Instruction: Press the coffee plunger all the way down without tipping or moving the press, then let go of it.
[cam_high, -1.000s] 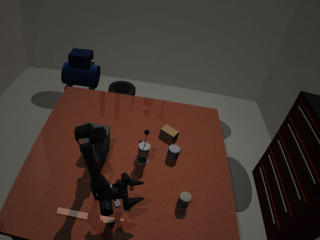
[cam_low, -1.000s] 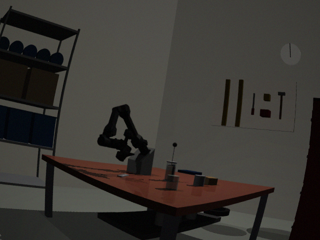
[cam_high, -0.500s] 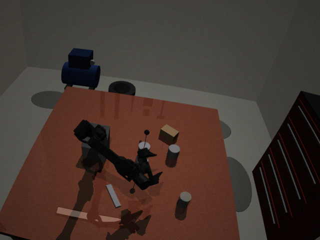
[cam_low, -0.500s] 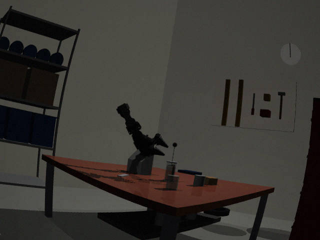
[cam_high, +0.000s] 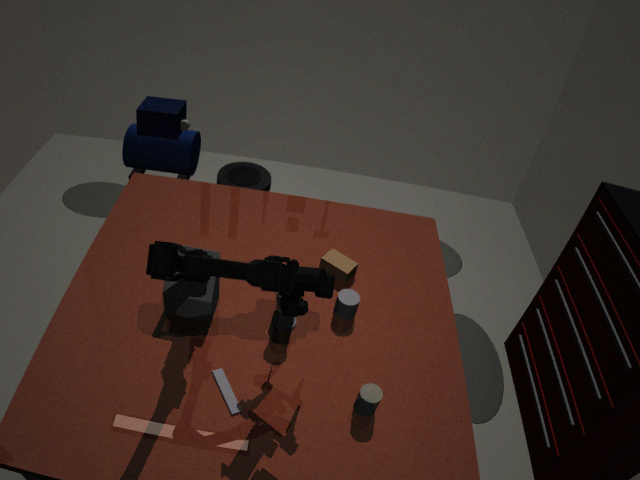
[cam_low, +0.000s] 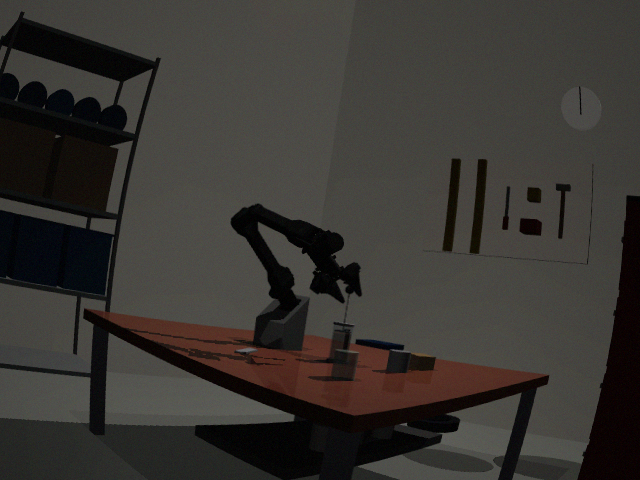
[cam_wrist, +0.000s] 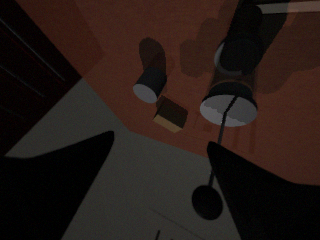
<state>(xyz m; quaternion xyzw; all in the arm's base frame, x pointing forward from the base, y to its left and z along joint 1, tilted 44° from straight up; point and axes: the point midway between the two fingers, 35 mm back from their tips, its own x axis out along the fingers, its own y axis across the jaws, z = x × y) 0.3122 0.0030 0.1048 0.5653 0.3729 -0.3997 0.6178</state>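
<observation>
Now: the coffee press 9 cm below my gripper tip, 6 cm to the left of it and 6 cm behind it. The rest, counted from my gripper tip: tan box (31 cm to the left, 19 cm below, 10 cm ahead).
</observation>
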